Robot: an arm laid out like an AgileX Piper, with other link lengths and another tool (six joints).
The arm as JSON. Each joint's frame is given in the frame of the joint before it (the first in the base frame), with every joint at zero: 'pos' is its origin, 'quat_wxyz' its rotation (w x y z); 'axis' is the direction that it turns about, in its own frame. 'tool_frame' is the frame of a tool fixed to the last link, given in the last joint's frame.
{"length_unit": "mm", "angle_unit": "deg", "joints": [
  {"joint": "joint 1", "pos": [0.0, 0.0, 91.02], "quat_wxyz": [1.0, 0.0, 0.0, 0.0], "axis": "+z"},
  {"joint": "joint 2", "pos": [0.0, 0.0, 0.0], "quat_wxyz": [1.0, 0.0, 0.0, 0.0], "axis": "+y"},
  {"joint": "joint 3", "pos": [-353.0, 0.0, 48.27], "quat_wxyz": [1.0, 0.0, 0.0, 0.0], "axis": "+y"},
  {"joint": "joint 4", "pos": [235.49, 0.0, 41.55], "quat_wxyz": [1.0, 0.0, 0.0, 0.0], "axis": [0.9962, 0.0, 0.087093]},
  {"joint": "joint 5", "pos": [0.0, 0.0, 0.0], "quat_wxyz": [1.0, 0.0, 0.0, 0.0], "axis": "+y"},
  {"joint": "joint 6", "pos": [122.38, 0.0, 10.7], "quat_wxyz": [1.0, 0.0, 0.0, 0.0], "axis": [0.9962, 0.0, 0.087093]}
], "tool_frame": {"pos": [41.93, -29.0, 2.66], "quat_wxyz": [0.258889, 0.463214, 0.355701, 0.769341]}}
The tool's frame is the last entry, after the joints.
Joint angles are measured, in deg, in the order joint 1, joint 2, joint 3, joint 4, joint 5, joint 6. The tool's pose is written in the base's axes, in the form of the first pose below.
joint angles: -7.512, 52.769, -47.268, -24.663, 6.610, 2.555
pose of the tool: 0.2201 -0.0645 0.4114 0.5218 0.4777 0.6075 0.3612
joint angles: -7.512, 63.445, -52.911, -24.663, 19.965, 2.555
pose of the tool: 0.2650 -0.0861 0.3704 0.6347 0.4897 0.5132 0.3065
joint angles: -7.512, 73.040, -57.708, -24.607, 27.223, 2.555
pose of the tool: 0.3037 -0.0991 0.3370 0.6979 0.4957 0.4446 0.2637
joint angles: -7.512, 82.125, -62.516, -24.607, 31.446, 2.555
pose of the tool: 0.3418 -0.1085 0.3065 0.7365 0.4999 0.3932 0.2305
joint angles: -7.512, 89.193, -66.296, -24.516, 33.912, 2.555
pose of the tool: 0.3710 -0.1148 0.2798 0.7599 0.5021 0.3576 0.2063
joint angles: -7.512, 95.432, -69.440, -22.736, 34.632, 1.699
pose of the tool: 0.3977 -0.1165 0.2523 0.7750 0.5023 0.3388 0.1798
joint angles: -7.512, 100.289, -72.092, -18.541, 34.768, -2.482
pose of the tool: 0.4197 -0.1132 0.2284 0.7787 0.5126 0.3298 0.1487
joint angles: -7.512, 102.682, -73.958, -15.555, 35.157, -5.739
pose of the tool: 0.4317 -0.1103 0.2182 0.7775 0.5205 0.3278 0.1311
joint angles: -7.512, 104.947, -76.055, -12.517, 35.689, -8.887
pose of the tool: 0.4436 -0.1073 0.2096 0.7756 0.5269 0.3282 0.1145
